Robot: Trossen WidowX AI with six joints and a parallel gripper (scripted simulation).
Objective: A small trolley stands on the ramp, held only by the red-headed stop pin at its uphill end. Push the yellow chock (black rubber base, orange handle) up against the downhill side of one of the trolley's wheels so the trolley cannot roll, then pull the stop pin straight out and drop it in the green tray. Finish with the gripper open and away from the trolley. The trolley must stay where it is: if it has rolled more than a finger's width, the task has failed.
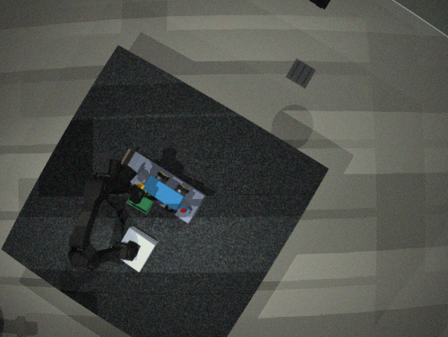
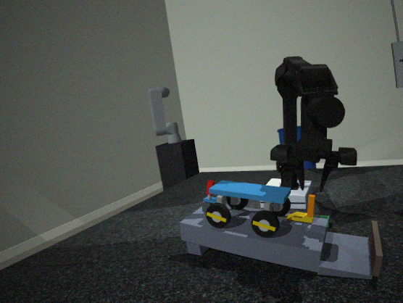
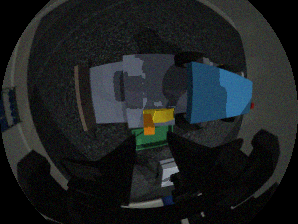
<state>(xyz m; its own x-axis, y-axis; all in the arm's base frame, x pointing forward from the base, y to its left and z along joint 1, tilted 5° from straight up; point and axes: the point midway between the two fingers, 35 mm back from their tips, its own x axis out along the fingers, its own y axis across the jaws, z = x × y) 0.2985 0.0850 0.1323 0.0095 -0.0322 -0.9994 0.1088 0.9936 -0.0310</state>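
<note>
The yellow chock lies 30 mm to the right of my gripper tip and 50 mm below it. From my gripper tip the other things lie so: green tray 80 mm behind, 20 mm to the right, 140 mm below; blue trolley 30 mm ahead, 140 mm to the right, 20 mm below; grey ramp 40 mm ahead, 140 mm to the right, 90 mm below.
</note>
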